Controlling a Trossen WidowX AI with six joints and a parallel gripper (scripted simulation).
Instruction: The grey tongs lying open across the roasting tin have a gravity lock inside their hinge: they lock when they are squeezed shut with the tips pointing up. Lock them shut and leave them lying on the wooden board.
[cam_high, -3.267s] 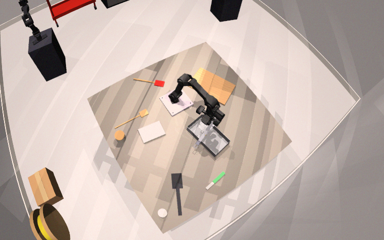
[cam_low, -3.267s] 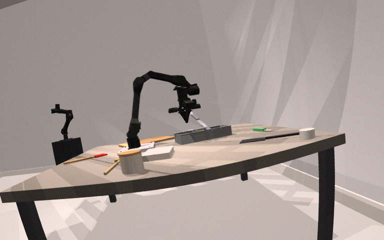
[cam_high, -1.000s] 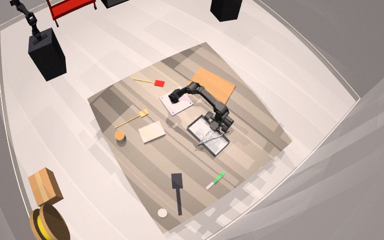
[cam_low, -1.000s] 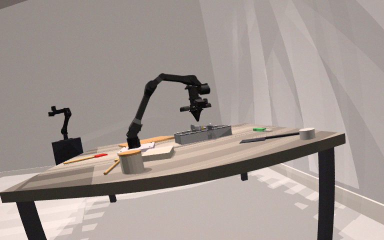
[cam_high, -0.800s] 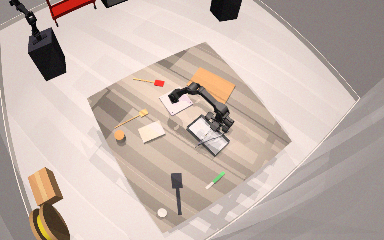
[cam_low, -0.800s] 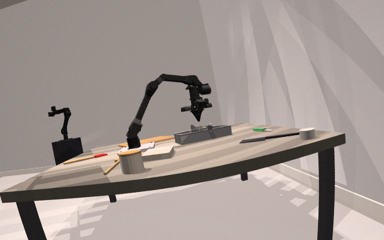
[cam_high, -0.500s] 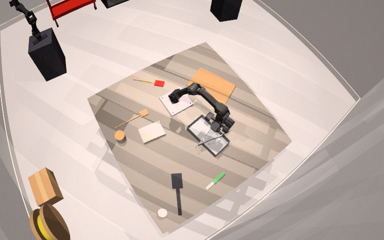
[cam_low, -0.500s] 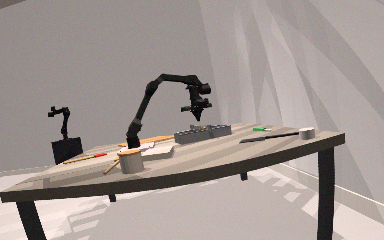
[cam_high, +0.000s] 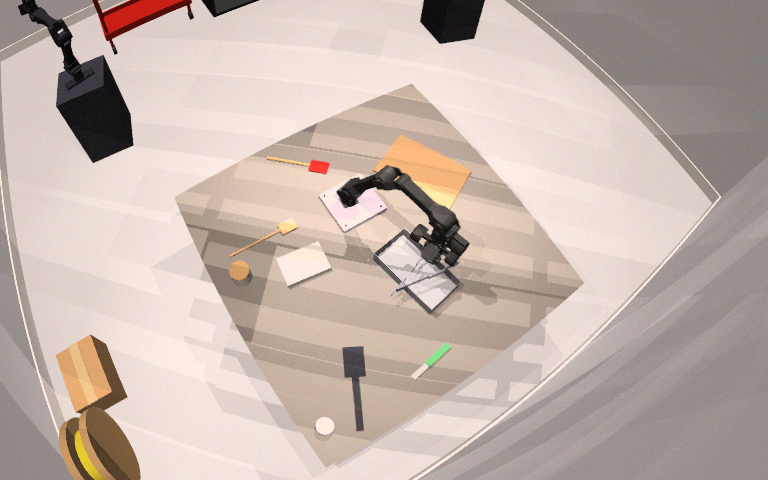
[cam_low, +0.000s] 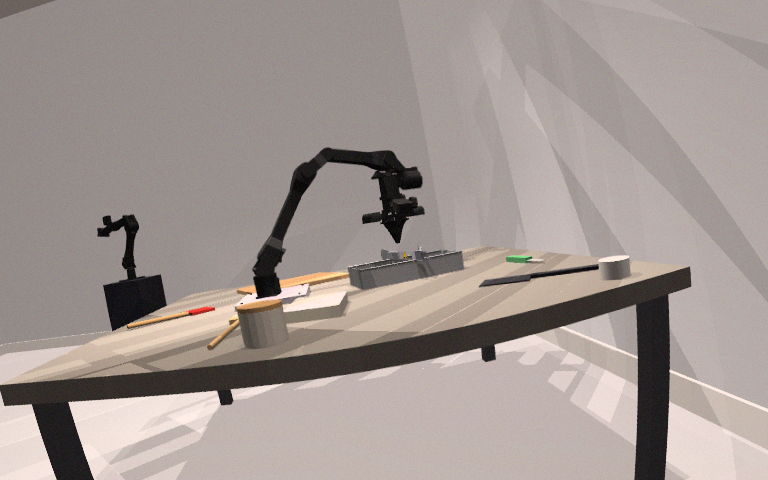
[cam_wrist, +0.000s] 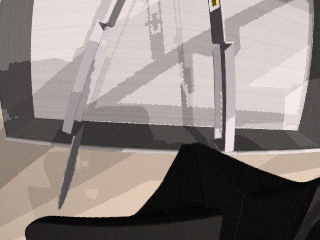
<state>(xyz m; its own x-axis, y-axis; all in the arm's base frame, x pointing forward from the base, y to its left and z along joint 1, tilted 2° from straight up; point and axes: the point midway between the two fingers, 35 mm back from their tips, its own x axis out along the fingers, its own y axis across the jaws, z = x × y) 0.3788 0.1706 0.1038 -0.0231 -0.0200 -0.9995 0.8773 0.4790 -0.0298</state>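
Right now the grey roasting tin is 7 cm below my gripper tip, 6 cm to the right of it and 1 cm ahead of it. The rest, counted from my gripper tip: white slab (44 cm to the right, 18 cm behind, 9 cm below); then wooden board (40 cm behind, 19 cm to the left, 9 cm below); then black spatula (44 cm to the right, 31 cm ahead, 10 cm below).
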